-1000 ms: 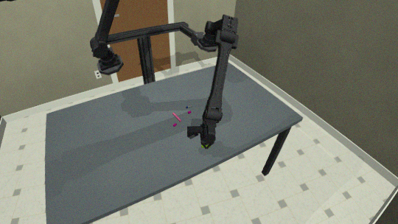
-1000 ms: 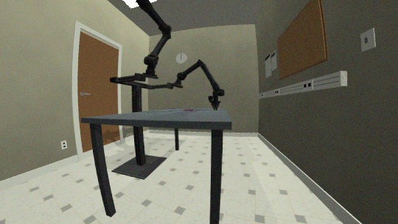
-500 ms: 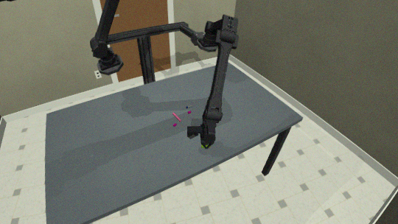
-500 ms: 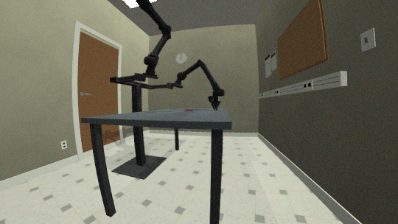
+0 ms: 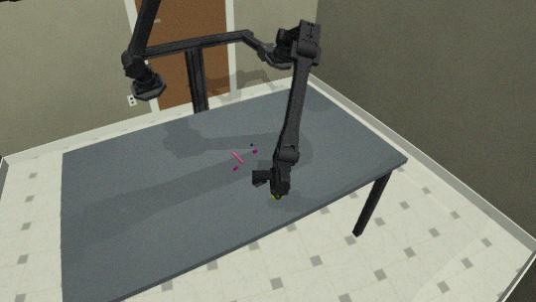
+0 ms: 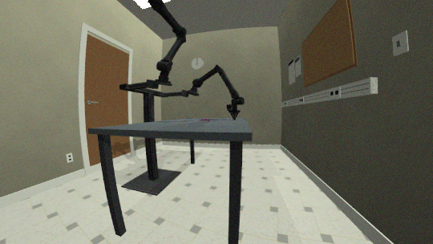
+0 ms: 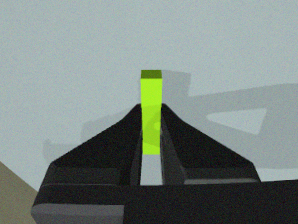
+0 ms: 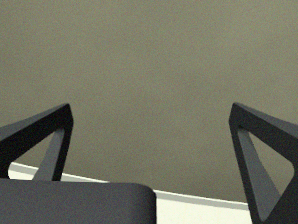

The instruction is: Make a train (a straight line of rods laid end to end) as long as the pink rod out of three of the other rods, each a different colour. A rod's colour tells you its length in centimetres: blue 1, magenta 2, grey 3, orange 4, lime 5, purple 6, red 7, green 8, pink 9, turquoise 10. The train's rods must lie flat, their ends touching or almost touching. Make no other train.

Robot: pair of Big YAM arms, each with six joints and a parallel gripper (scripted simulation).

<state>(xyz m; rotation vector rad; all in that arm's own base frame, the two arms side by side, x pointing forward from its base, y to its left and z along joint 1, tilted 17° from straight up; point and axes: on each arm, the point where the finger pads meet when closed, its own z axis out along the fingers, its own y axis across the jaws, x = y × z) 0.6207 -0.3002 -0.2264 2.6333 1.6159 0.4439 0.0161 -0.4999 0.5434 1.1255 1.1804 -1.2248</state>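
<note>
My left gripper is now right at the lime rod. Also, from my left hand: pink rod: 30 cm behind, 5 cm to the right.
</note>
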